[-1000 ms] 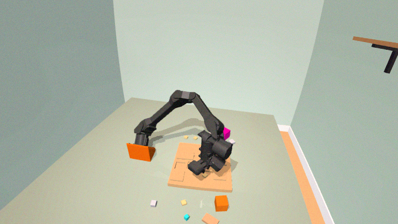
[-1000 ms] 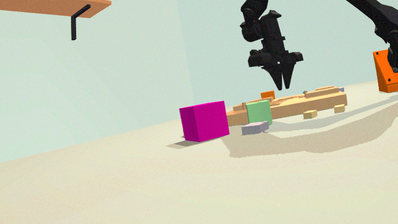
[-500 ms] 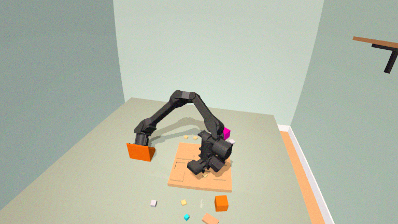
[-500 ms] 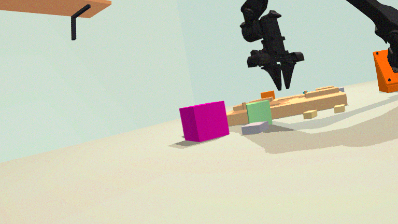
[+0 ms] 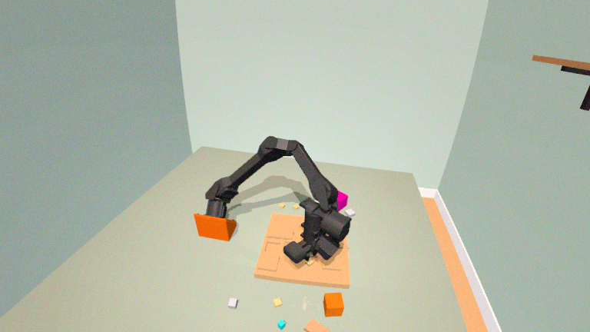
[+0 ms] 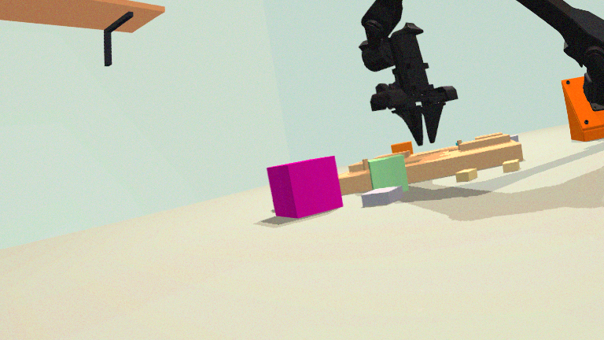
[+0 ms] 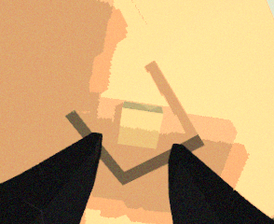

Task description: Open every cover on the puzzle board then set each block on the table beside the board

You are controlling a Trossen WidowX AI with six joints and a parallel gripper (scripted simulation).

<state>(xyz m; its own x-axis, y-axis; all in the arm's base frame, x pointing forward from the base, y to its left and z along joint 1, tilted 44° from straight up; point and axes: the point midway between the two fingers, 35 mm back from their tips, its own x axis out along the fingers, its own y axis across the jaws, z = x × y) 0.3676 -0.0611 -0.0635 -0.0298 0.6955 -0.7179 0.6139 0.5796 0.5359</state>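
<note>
Now: gripper tip 30 mm past the tan puzzle board, 50 mm to the right of it and 20 mm above it. From my gripper tip the other things lie so: tan piece: 50 mm ahead, 220 mm to the right, 30 mm below; cyan block: 50 mm behind, 220 mm to the right, 30 mm below; orange cube: 80 mm ahead, 150 mm to the right, 20 mm below.
</note>
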